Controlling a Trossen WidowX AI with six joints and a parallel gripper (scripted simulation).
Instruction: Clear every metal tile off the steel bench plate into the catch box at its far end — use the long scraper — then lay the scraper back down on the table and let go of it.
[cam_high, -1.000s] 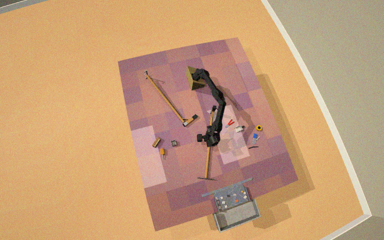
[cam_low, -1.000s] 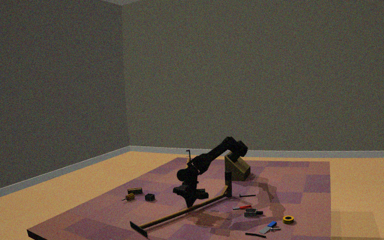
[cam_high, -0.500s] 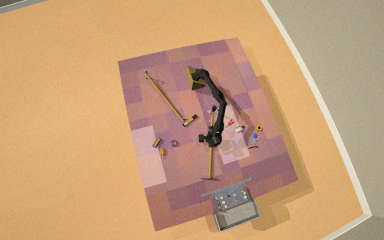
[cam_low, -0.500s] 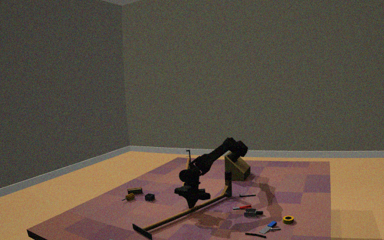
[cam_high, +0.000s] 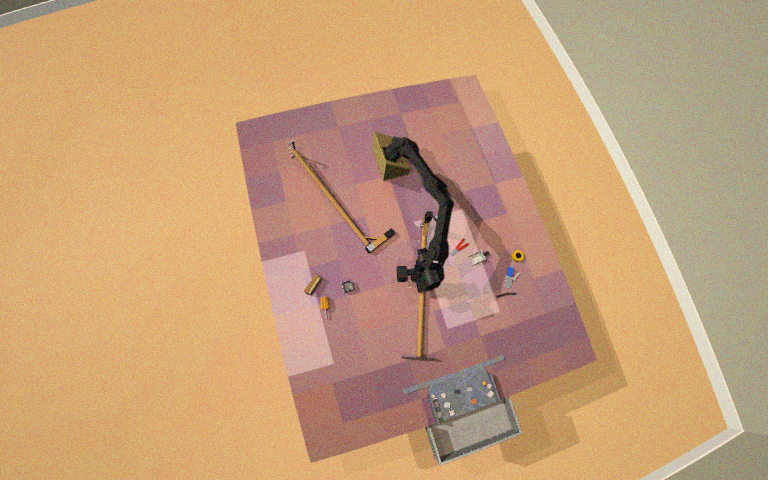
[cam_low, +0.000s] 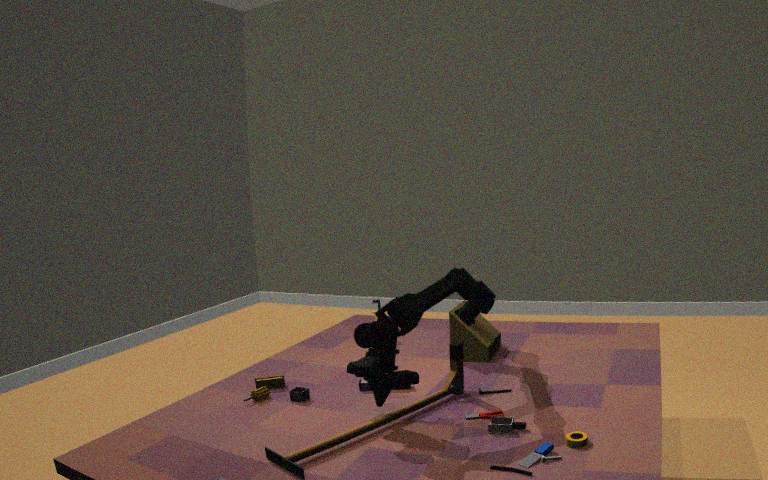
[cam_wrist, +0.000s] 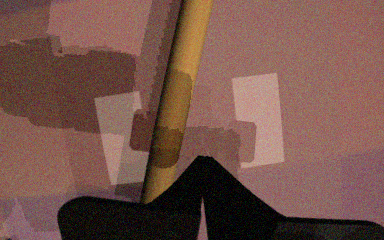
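Right now my gripper tip is 2 cm to the right of the long scraper, 2 cm below it and 2 cm short of it. From my gripper tip the other things lie so: grey box: 29 cm to the right, 5 cm behind, 4 cm below; then orange screwdriver: 39 cm to the right, 3 cm below, 1 cm ahead; then blue-handled tool: 42 cm to the left, 7 cm ahead, 4 cm below.
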